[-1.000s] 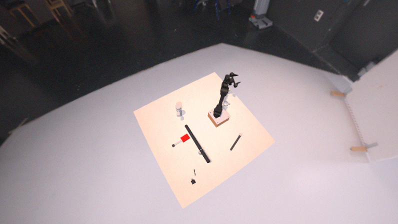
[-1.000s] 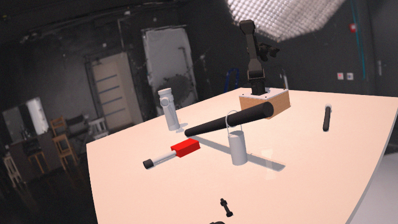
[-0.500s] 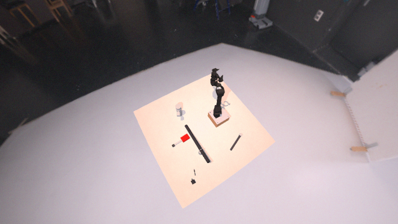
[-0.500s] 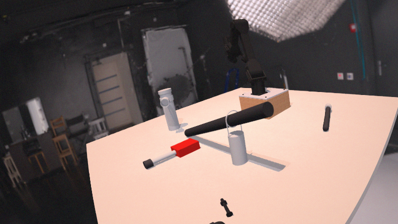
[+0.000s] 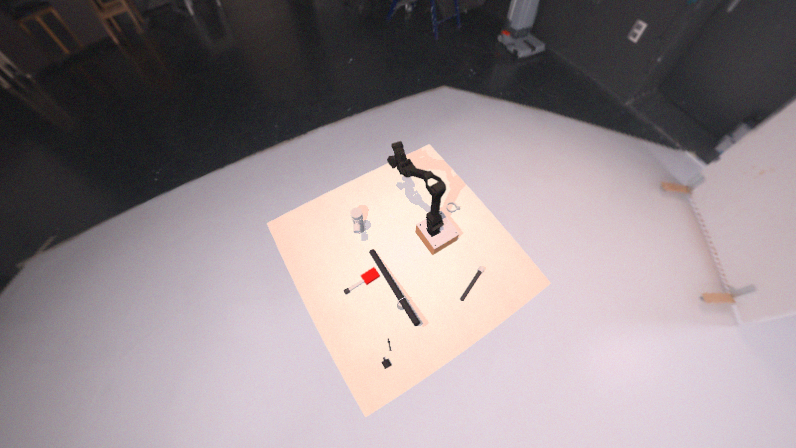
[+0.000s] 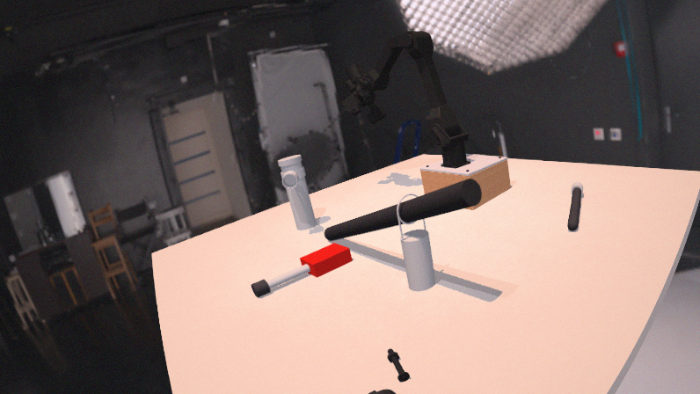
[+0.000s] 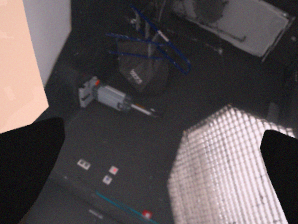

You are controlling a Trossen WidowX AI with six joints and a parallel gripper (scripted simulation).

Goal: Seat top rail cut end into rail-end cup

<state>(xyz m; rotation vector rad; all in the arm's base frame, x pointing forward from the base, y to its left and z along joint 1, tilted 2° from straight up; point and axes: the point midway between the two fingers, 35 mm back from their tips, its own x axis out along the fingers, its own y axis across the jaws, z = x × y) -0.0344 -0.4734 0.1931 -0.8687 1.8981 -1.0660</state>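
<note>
The round rail-end cup is 45 cm ahead of my gripper tip, 29 cm to the left of it and 13 cm below it. Also, from my gripper tip: small bolt: 59 cm ahead, 94 cm to the left, 29 cm below; short grey post: 43 cm ahead, 78 cm to the left, 19 cm below; red-handled tool: 58 cm ahead, 55 cm to the left, 28 cm below.
</note>
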